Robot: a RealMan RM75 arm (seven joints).
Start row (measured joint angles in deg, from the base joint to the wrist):
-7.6, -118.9, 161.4, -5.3, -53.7, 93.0, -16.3
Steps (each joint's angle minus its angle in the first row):
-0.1, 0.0, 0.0, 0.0, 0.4, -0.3, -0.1
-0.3, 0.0, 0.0, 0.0, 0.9, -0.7, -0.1
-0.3, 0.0, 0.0, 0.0, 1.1, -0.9, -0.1
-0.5, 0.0, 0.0, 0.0, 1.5, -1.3, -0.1
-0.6, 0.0, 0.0, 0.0, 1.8, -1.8, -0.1
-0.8, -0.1, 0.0, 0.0, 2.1, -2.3, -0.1
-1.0, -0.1, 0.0, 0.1, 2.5, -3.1, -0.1
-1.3, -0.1, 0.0, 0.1, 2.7, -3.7, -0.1
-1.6, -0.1, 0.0, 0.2, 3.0, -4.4, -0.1
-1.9, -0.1, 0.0, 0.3, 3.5, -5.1, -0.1
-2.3, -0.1, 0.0, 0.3, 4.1, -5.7, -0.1
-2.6, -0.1, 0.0, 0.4, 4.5, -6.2, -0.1
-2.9, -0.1, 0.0, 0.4, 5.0, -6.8, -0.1
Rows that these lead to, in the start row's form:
-7.7, -118.9, 161.4, -5.3, -53.3, 92.7, -16.4
-7.9, -118.9, 161.4, -5.3, -52.8, 92.3, -16.4
-7.9, -118.9, 161.4, -5.3, -52.6, 92.1, -16.4
-8.1, -118.9, 161.4, -5.3, -52.2, 91.7, -16.4
-8.2, -118.9, 161.4, -5.3, -51.9, 91.2, -16.4
-8.4, -119.0, 161.4, -5.3, -51.6, 90.7, -16.4
-8.6, -119.0, 161.4, -5.2, -51.2, 89.9, -16.4
-8.9, -119.0, 161.4, -5.2, -51.0, 89.3, -16.4
-9.2, -119.0, 161.4, -5.1, -50.7, 88.6, -16.4
-9.5, -119.0, 161.4, -5.0, -50.2, 87.9, -16.4
-9.9, -119.0, 161.4, -5.0, -49.6, 87.3, -16.4
-10.2, -119.0, 161.4, -4.9, -49.2, 86.8, -16.4
-10.5, -119.0, 161.4, -4.9, -48.7, 86.2, -16.4

